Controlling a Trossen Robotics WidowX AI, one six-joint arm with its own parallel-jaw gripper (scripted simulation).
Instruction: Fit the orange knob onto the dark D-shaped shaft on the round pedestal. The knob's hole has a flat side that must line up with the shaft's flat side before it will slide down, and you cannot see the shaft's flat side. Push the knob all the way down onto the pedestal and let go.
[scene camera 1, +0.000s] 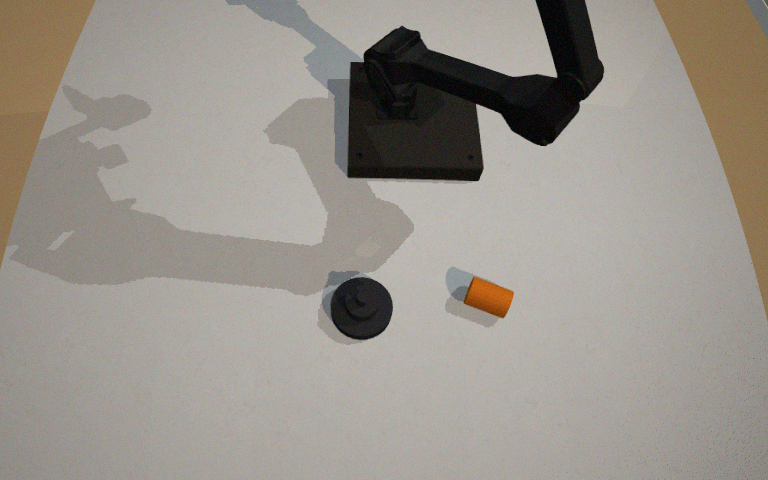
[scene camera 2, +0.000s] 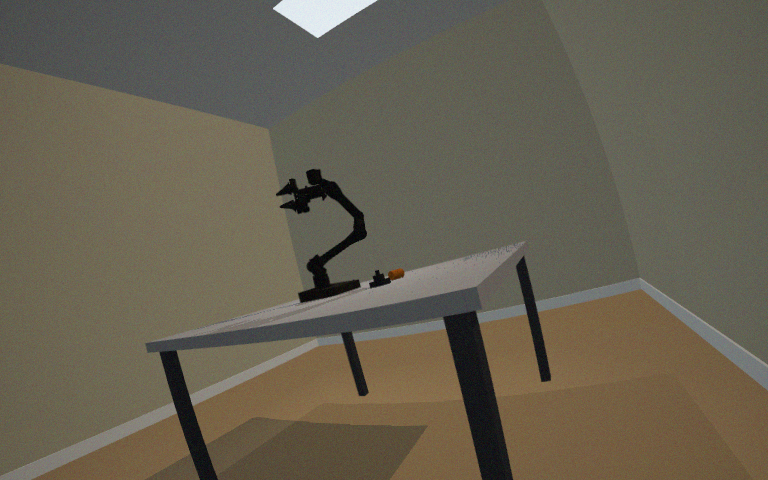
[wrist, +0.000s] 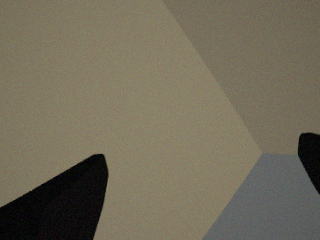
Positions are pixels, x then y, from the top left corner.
Labels:
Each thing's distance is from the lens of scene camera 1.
orange knob (scene camera 1: 481, 294): 0.75 m
round dark pedestal (scene camera 1: 361, 308): 0.72 m

